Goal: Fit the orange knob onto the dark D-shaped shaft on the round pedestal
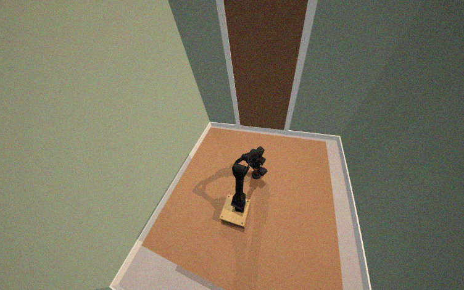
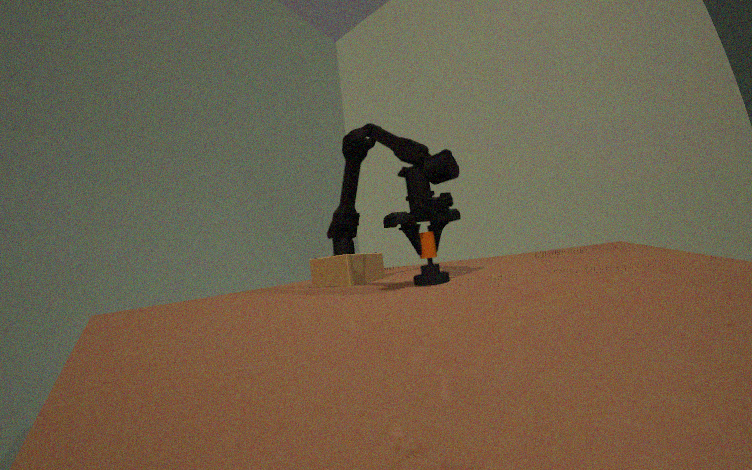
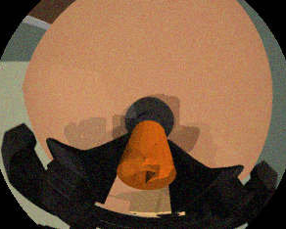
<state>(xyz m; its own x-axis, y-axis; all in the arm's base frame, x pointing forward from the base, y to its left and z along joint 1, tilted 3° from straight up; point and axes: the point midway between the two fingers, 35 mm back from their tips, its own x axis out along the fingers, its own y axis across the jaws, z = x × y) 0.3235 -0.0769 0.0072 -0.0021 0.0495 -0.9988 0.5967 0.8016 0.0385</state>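
Right now my gripper tip is 20 mm below the orange knob. Also, from my gripper tip: round pedestal: 40 mm below.
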